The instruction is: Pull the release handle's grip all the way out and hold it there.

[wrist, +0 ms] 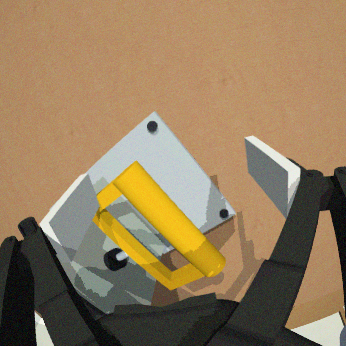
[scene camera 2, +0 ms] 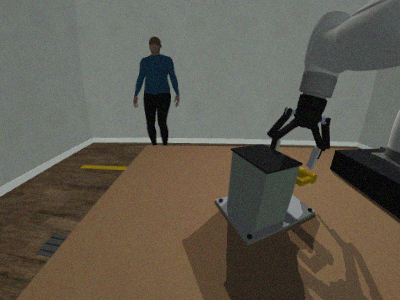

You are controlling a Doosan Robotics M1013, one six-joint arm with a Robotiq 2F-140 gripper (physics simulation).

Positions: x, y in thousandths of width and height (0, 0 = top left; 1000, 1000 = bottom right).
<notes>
I see my gripper (scene camera 2: 729, 548) and a grey base plate (wrist: 441, 415).
My gripper also shows in the wrist view (wrist: 487, 499).
</notes>
